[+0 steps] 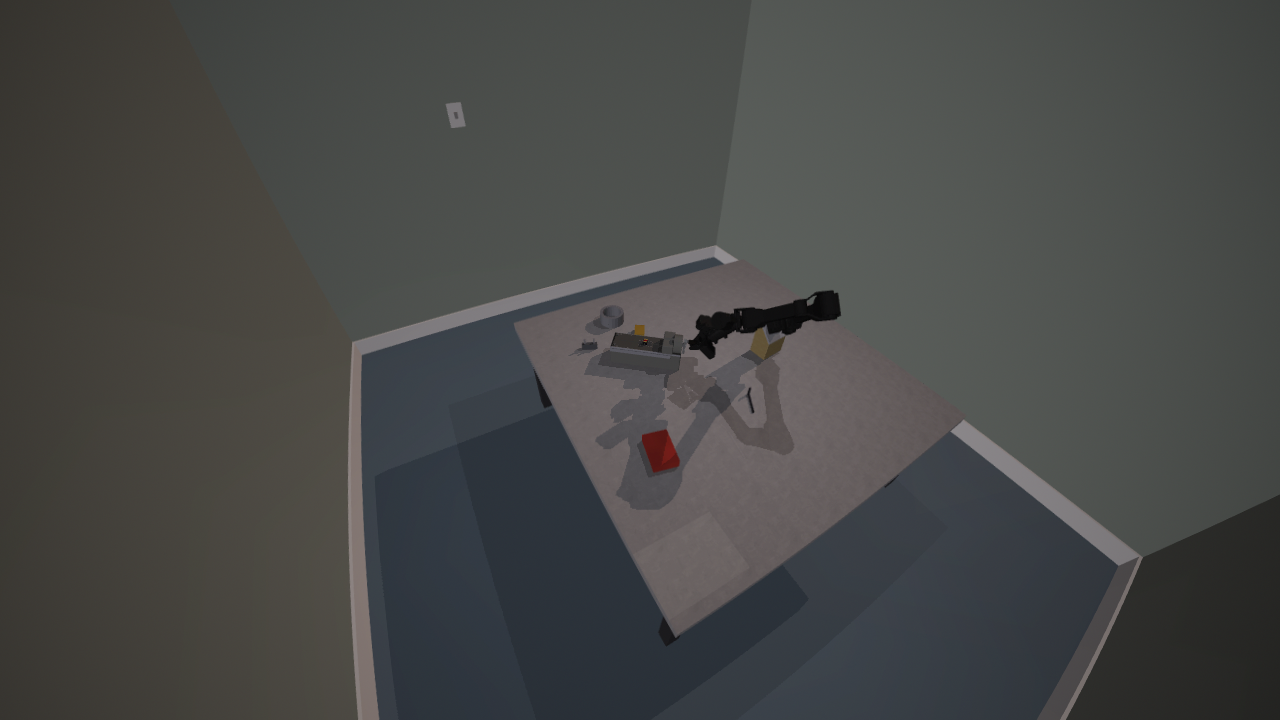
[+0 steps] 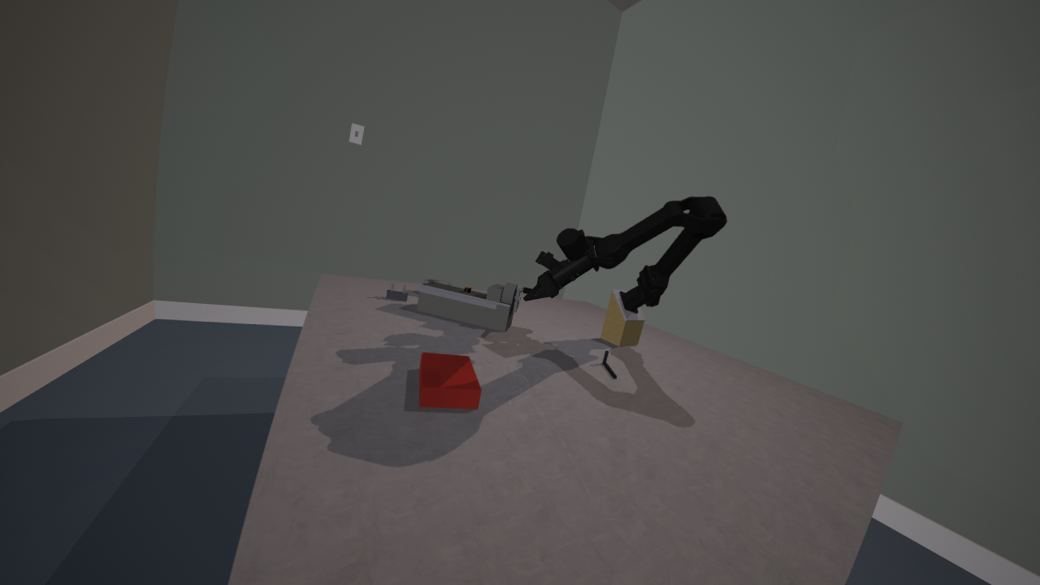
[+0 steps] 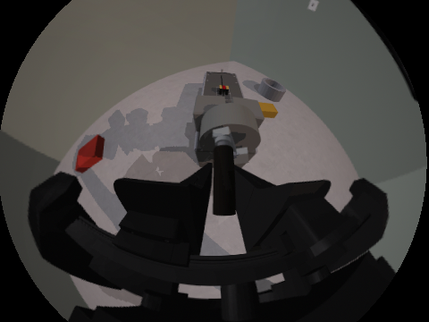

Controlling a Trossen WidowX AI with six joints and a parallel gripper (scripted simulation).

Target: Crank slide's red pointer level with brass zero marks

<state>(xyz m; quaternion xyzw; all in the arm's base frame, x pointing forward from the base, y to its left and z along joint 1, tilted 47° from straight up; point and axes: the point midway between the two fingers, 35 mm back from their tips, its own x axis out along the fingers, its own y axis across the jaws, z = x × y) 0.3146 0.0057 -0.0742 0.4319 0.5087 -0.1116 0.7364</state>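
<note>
The black crank handle is 20 mm above my gripper tip, 10 mm to the left of it and 10 mm behind it. From my gripper tip the other things lie so: yellow block 250 mm to the right, 80 mm below, 70 mm ahead; then red pointer 120 mm ahead, 110 mm to the right, 10 mm below; then black bent key 240 mm to the left, 110 mm behind, 80 mm below.
</note>
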